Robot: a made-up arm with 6 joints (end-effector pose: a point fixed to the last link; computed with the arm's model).
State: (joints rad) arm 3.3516 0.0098 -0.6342 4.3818 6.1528 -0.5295
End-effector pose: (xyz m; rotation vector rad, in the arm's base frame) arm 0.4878 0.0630 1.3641 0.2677 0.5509 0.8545
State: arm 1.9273 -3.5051 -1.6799 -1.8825 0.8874 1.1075
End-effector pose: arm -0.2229 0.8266 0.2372 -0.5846 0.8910 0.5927
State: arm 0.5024 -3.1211 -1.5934 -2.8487 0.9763 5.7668
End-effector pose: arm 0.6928 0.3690 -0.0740 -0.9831 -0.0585 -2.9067
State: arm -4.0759 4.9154 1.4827 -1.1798 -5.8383 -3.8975
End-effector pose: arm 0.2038 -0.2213 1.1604 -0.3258 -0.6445 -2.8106
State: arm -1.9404 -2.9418 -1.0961 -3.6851 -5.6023 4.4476
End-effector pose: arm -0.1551 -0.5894 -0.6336 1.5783 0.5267 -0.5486
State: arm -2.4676 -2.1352 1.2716 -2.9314 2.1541 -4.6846
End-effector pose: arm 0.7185 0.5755 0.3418 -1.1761 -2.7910 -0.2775
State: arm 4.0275 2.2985 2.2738 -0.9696 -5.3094 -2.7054
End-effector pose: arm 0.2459 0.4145 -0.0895 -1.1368 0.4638 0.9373
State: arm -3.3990 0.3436 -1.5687 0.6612 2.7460 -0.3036
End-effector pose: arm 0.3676 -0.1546 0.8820 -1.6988 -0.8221 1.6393
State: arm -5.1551 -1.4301 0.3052 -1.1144 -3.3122 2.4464
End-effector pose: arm -0.4046 -0.8492 0.5600 -2.0384 -0.6415 -1.1621
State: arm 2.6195 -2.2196 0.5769 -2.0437 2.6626 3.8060
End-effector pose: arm 0.8224 -0.4339 -0.0887 -1.8373 0.4692 1.2528
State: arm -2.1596 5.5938 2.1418 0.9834 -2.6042 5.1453
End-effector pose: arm -0.2057 -0.2428 0.6801 -0.3640 1.6905 1.9471
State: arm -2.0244 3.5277 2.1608 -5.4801 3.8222 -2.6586
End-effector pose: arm 0.2059 0.5134 0.3150 1.6911 -2.2423 -0.5504
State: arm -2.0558 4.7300 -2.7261 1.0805 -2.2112 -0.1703
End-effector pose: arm -0.1457 -0.1149 0.0305 0.5426 -1.1833 -2.5450
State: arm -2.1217 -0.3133 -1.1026 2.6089 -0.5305 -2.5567
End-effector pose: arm 0.4855 0.8145 0.8360 -0.8535 -0.7220 -1.7050
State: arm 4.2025 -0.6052 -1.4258 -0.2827 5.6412 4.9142
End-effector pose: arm 0.5034 0.8055 0.1531 0.7242 2.6952 0.6075
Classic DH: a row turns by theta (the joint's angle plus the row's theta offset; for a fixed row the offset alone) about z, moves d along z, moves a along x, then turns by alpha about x. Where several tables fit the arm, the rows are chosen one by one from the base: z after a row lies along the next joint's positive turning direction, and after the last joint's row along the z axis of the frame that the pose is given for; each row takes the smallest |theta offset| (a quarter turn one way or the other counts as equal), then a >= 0, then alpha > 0; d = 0 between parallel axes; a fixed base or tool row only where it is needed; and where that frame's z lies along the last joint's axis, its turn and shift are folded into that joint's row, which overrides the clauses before.
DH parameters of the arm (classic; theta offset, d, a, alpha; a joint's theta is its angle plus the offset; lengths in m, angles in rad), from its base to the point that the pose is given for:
joint 1: 0 0.241 0 -1.5708
joint 2: -1.5708 0 0.427 0
joint 3: 1.5708 0.023 0 1.5708
joint 4: 0 0.716 0 -1.5708
joint 5: 0 0 0 1.5708
joint 6: 0 0.139 0 0

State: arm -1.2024 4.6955 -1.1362 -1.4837 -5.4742 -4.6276
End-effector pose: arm -0.3473 0.6852 -0.5048 -1.2823 -1.8894 0.5692
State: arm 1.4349 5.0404 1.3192 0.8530 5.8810 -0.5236
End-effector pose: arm -0.0331 -0.3745 1.2227 0.4059 -0.0021 1.7319
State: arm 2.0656 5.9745 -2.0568 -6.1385 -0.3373 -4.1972
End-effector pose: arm 0.3136 -0.6156 0.0114 0.2061 2.8130 -0.4959
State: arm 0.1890 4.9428 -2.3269 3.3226 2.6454 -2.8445
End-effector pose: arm -0.0624 -0.0007 -0.1424 0.0871 -0.0343 0.3278
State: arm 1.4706 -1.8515 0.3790 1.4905 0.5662 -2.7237
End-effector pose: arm -0.2208 -1.2230 0.2104 1.2452 -0.7400 -0.2182
